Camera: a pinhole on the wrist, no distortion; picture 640 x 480 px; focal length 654.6 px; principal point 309.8 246.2 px. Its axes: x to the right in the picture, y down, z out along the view. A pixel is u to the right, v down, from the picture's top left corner.
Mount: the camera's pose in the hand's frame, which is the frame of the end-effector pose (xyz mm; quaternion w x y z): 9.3 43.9 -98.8 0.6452 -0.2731 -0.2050 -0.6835
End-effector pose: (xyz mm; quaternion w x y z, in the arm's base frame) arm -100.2 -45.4 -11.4 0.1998 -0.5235 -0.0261 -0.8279
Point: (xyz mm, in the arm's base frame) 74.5 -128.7 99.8
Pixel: 597 300
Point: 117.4 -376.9 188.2
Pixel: 231 453
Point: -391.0 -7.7 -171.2
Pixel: behind the camera
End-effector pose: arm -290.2 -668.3 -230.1 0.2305 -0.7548 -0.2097 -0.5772
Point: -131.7 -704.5 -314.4
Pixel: 534 16
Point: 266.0 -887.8 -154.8
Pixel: 195 381
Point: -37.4 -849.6 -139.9
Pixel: 131 464
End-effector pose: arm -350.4 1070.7 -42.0 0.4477 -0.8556 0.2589 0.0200
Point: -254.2 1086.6 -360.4
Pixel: 476 460
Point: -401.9 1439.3 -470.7
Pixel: outside the picture
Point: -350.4 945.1 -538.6
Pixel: 160 406
